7 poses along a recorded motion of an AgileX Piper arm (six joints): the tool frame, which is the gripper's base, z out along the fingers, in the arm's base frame.
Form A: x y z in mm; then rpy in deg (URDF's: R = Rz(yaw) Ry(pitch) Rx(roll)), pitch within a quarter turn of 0, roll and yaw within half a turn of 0.
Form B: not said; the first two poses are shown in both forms.
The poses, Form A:
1: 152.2 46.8 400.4 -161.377 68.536 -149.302
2: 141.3 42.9 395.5 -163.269 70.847 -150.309
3: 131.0 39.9 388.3 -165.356 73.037 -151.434
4: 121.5 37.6 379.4 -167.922 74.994 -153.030
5: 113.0 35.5 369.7 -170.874 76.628 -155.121
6: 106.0 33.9 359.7 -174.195 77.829 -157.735
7: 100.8 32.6 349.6 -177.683 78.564 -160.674
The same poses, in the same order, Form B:
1: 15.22 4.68 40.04 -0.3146 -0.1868 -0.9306 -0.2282 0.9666 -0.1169
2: 14.13 4.29 39.55 -0.2850 -0.1625 -0.9446 -0.2381 0.9666 -0.0945
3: 13.10 3.99 38.83 -0.2562 -0.1395 -0.9565 -0.2503 0.9654 -0.0738
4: 12.15 3.76 37.94 -0.2308 -0.1174 -0.9659 -0.2634 0.9632 -0.0542
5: 11.30 3.55 36.97 -0.2098 -0.0973 -0.9729 -0.2754 0.9606 -0.0367
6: 10.60 3.39 35.97 -0.1951 -0.0799 -0.9775 -0.2854 0.9582 -0.0213
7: 10.08 3.26 34.96 -0.1871 -0.0656 -0.9801 -0.2933 0.9560 -0.0080
